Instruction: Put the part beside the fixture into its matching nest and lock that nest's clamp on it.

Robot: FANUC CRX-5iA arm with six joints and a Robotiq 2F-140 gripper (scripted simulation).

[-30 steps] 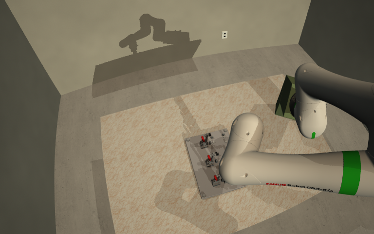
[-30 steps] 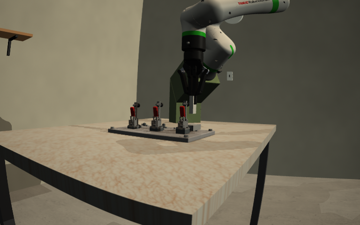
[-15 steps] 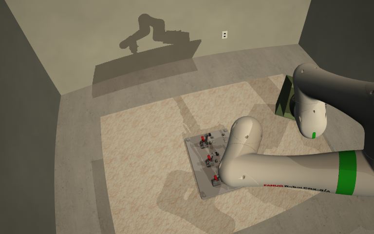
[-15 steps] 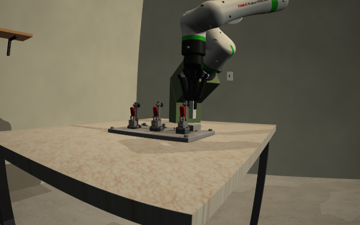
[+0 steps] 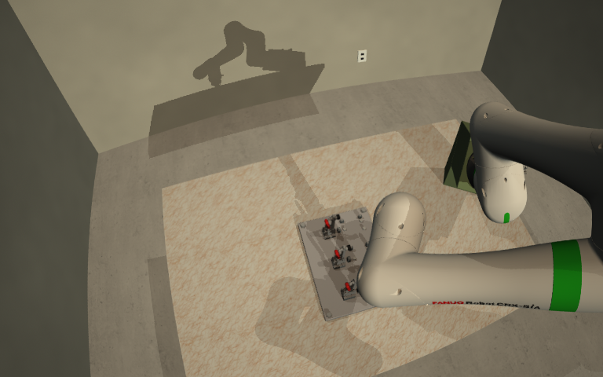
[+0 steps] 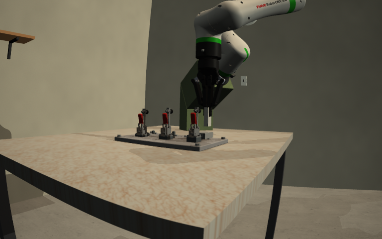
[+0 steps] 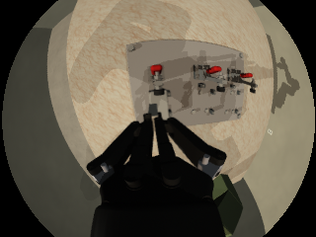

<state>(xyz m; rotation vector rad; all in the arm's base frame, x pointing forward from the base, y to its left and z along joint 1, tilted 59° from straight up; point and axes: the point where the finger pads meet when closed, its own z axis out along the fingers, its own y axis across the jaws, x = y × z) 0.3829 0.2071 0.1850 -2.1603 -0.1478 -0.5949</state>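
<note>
My gripper is now 1 cm to the left of the grey part and 6 cm above it. From my hand the other things lie so: grey fixture plate (8 cm ahead, 10 cm to the right, 9 cm below).
</note>
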